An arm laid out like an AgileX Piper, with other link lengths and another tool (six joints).
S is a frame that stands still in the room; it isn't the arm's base.
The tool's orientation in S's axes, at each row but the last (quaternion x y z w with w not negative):
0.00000 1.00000 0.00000 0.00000
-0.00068 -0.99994 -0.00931 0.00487
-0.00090 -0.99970 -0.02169 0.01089
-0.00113 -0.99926 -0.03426 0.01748
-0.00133 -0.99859 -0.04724 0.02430
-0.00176 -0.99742 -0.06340 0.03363
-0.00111 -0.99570 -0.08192 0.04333
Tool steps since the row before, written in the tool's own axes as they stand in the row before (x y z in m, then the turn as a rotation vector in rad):
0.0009 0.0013 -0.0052 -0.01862 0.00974 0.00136
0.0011 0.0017 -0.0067 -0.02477 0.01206 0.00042
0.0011 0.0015 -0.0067 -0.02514 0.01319 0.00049
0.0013 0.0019 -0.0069 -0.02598 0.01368 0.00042
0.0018 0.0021 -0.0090 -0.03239 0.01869 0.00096
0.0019 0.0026 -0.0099 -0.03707 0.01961 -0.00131
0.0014 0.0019 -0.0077 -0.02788 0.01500 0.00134
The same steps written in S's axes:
-0.0009 0.0013 0.0052 0.01862 0.00974 -0.00136
-0.0010 0.0016 0.0067 0.02478 0.01203 -0.00044
-0.0010 0.0012 0.0068 0.02515 0.01317 -0.00047
-0.0011 0.0014 0.0071 0.02600 0.01365 -0.00039
-0.0014 0.0012 0.0092 0.03240 0.01869 -0.00077
-0.0012 0.0013 0.0103 0.03723 0.01931 0.00128
-0.0007 0.0006 0.0080 0.02780 0.01515 -0.00128

